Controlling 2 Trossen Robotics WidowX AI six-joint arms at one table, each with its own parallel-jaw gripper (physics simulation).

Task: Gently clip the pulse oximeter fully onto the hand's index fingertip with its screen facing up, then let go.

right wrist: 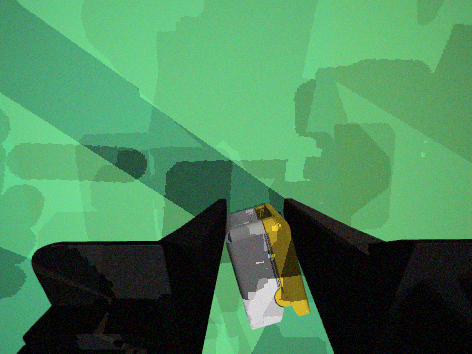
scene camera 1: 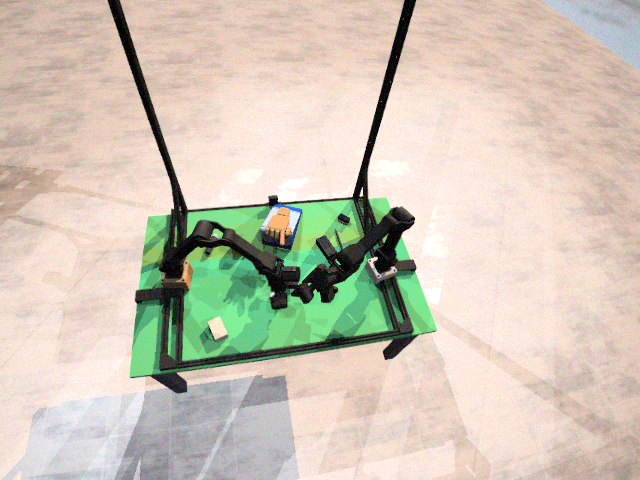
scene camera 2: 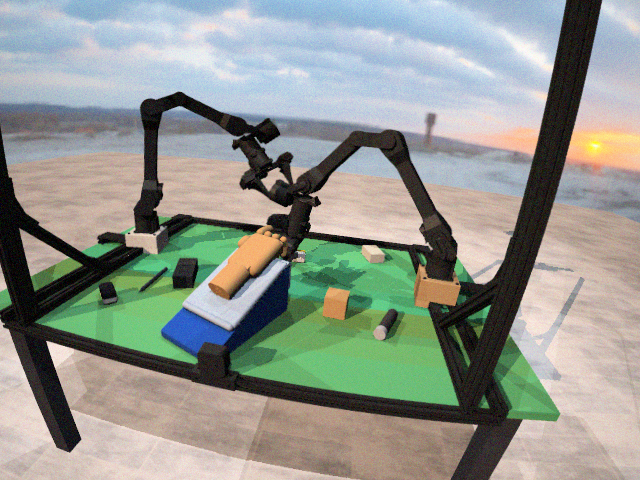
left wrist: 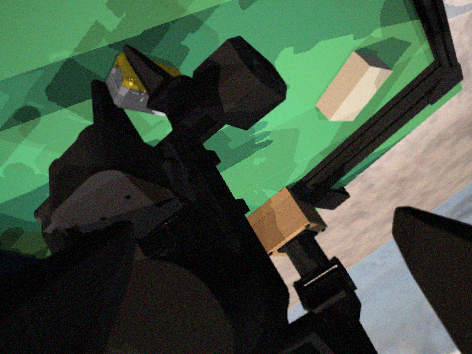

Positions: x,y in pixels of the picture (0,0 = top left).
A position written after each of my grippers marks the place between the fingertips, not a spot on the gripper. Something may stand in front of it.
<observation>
My left gripper (scene camera 2: 282,192) is open and holds nothing. Also in view: a pulse oximeter (right wrist: 259,242). A pale block (left wrist: 361,76) rests on the table.
</observation>
